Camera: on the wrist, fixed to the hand. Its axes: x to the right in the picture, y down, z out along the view.
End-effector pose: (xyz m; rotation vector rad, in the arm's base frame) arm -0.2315 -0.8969 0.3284 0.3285 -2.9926 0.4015
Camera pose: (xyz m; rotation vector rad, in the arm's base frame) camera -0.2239 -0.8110 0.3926 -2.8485 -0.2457 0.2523
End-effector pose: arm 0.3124 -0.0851 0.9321 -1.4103 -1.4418 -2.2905
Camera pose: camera 0.2977 -0.1898 0.9515 -0.5292 0.9518 -0.1542
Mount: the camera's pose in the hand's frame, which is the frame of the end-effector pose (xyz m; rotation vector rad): -0.0160 0.0632 -0.0855 -0.0270 -0.8395 -3.0185
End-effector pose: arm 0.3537 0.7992 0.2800 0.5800 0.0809 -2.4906
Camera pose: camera 0.4334 0.7704 0.2138 0.5832 -0.2917 0.7042
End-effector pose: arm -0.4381 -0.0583 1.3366 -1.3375 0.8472 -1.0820
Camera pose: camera -0.5163 -0.0757 1.2648 1.2416 1.8086 1.0341
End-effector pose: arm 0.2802 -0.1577 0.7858 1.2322 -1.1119 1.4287
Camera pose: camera 0.2051 -0.0860 0.7579 1.4587 0.8732 -1.4299
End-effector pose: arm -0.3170 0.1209 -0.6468 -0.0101 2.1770 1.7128
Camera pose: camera -0.3407 0.0535 -0.5664 -1.2535 -0.1181 -0.3608
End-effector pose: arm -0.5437 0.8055 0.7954 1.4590 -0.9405 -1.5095
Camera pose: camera -0.4548 0.7979 0.8554 -0.4461 -1.0185 1.2490
